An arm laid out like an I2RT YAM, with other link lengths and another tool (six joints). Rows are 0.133 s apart.
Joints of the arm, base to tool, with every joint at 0 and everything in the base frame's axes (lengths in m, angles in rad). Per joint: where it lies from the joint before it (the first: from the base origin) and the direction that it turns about. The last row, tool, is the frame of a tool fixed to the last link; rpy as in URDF.
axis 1: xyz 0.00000 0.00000 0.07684 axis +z
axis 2: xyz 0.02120 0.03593 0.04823 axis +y
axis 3: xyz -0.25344 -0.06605 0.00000 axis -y
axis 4: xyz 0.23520 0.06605 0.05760 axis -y
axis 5: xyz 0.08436 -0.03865 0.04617 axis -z
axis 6: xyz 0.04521 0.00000 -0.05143 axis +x
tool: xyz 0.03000 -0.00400 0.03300 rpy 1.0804 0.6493 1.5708
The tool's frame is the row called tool.
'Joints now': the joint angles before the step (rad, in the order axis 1, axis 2, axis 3, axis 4, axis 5, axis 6). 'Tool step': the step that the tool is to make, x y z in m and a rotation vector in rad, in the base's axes. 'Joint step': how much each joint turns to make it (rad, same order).
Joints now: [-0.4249, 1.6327, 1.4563, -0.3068, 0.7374, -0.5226]
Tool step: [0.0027, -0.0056, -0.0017, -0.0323, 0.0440, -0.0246]
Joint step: [-0.0059, 0.0220, 0.0147, 0.0124, 0.0386, -0.0462]
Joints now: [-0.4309, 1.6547, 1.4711, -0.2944, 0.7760, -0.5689]
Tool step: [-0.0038, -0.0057, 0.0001, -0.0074, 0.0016, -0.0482]
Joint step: [-0.0095, 0.0062, 0.0083, -0.0121, 0.0377, 0.0163]
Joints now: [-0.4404, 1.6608, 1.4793, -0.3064, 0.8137, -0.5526]
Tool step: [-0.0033, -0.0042, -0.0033, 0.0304, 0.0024, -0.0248]
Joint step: [-0.0101, 0.0094, 0.0198, -0.0577, -0.0001, 0.0440]
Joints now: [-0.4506, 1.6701, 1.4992, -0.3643, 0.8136, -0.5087]
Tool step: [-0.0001, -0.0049, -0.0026, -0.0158, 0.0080, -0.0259]
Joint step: [-0.0073, 0.0110, -0.0036, 0.0207, 0.0250, -0.0086]
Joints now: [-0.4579, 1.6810, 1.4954, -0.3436, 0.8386, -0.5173]
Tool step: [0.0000, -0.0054, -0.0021, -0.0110, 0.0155, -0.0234]
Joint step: [-0.0088, 0.0140, 0.0065, 0.0067, 0.0210, -0.0108]
